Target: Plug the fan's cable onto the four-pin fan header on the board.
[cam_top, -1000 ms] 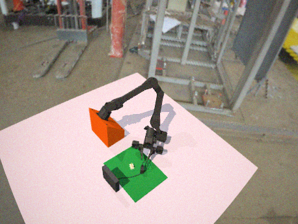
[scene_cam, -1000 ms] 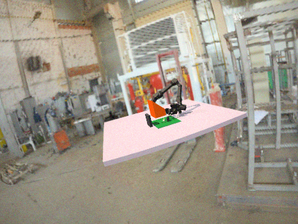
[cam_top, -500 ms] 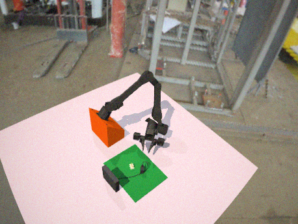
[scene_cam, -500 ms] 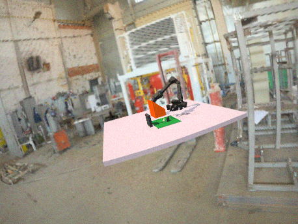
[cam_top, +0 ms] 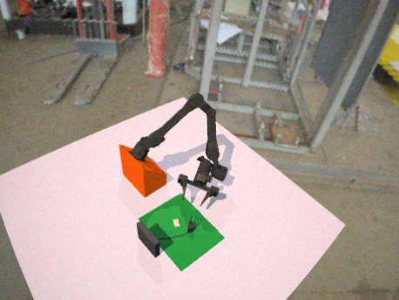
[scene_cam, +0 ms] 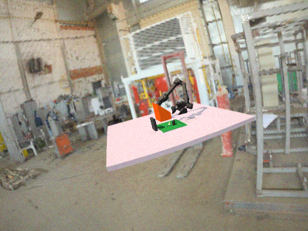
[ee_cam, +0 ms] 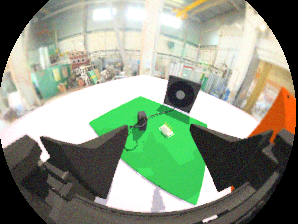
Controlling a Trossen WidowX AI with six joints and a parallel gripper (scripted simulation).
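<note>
My gripper tip is 6 cm short of the dark plug, 6 cm above it and 5 cm to the left of it. From my gripper tip the other things lie so: green board (10 cm below, 8 cm to the right, 4 cm ahead); black fan (23 cm to the right, 3 cm below, 2 cm ahead); four-pin fan header (9 cm below, 8 cm to the right).
</note>
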